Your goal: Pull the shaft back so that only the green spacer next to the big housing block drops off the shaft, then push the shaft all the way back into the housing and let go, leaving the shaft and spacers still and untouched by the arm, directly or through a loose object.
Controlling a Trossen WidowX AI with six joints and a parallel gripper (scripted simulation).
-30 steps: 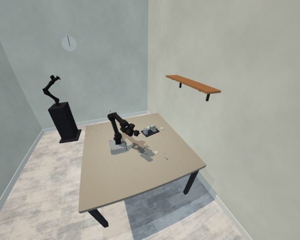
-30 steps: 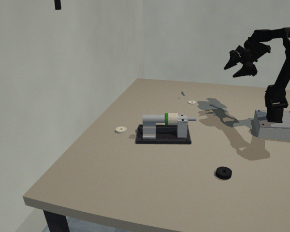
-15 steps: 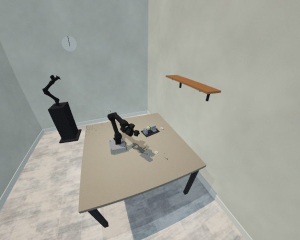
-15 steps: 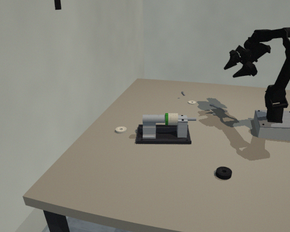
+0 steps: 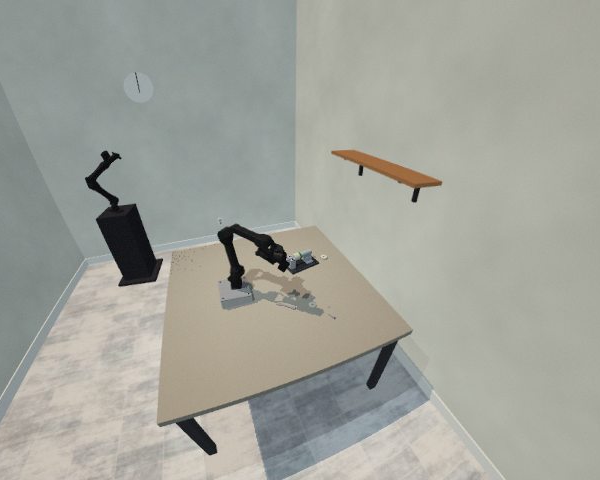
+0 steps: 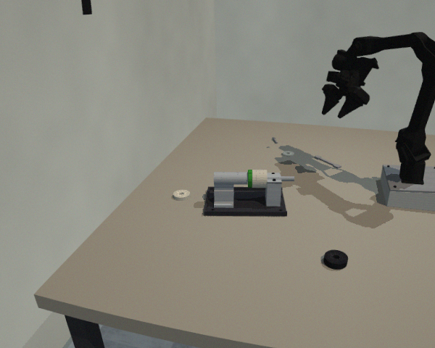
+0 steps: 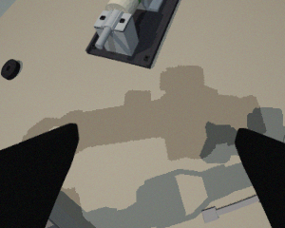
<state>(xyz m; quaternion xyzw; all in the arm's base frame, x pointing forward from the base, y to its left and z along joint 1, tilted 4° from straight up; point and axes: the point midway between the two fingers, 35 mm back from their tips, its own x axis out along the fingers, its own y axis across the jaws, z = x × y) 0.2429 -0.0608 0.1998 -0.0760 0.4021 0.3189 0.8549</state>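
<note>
The grey shaft is 230 mm to the left of my hand, 170 mm below it and 160 mm ahead of it. From my hand the other things lie so: green spacer 250 mm to the left, 210 mm ahead, 170 mm below; then screw 280 mm to the right, 250 mm ahead, 240 mm below; then wrench 240 mm below, 130 mm to the right, 20 mm ahead.
</note>
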